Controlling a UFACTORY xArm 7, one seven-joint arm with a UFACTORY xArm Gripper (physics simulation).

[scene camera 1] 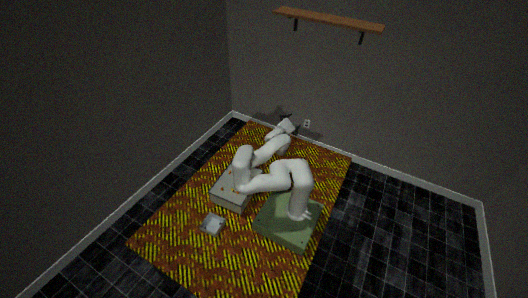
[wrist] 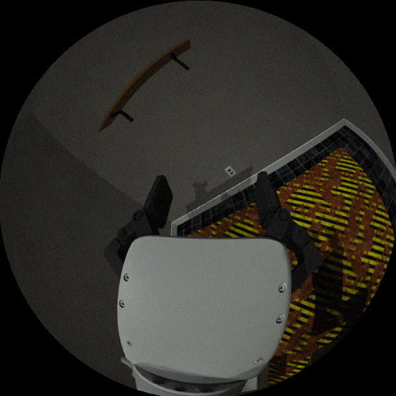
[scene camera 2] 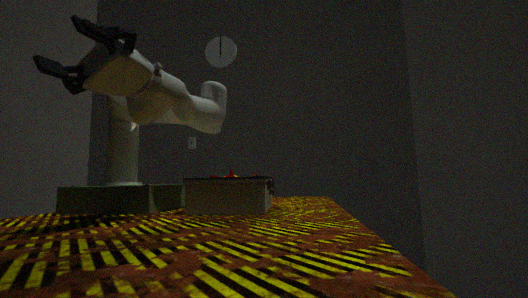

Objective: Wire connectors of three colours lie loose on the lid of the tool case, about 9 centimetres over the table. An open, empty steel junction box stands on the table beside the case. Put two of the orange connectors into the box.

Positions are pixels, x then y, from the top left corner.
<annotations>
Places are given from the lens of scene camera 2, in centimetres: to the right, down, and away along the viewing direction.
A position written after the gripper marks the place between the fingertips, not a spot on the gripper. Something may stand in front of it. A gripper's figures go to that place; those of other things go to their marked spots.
gripper (scene camera 2: 55,43): -31, -16, 40
tool case (scene camera 2: 222,195): -11, 12, 68
</annotations>
